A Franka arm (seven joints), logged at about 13 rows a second.
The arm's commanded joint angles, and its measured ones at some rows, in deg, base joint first. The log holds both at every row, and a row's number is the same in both.
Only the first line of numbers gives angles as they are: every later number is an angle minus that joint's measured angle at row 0.
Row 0, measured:
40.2 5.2 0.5 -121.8 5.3 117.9 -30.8
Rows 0 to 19, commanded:
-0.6 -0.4 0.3 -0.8 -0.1 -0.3 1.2
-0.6 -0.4 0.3 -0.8 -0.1 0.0 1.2
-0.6 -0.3 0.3 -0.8 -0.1 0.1 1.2
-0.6 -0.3 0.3 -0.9 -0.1 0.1 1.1
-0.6 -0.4 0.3 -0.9 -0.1 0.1 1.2
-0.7 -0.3 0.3 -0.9 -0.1 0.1 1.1
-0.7 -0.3 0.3 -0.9 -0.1 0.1 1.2
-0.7 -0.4 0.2 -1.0 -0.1 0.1 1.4
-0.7 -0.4 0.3 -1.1 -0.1 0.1 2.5
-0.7 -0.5 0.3 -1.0 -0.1 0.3 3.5
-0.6 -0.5 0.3 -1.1 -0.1 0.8 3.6
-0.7 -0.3 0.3 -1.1 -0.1 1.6 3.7
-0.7 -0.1 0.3 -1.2 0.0 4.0 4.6
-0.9 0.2 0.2 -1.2 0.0 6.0 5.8
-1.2 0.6 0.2 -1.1 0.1 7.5 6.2
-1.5 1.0 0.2 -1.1 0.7 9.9 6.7
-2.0 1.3 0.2 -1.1 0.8 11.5 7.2
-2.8 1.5 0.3 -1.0 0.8 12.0 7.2
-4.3 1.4 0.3 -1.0 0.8 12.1 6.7
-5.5 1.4 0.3 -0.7 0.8 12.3 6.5
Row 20, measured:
-2.8 1.6 -0.2 -0.8 0.0 11.2 6.4
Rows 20 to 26, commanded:
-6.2 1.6 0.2 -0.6 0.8 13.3 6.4
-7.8 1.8 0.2 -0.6 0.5 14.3 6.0
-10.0 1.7 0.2 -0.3 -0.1 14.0 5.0
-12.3 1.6 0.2 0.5 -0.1 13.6 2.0
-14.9 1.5 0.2 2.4 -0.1 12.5 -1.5
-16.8 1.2 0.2 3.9 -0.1 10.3 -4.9
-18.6 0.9 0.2 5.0 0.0 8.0 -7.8
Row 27, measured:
-15.0 1.6 -0.4 2.0 -0.1 11.8 -2.4
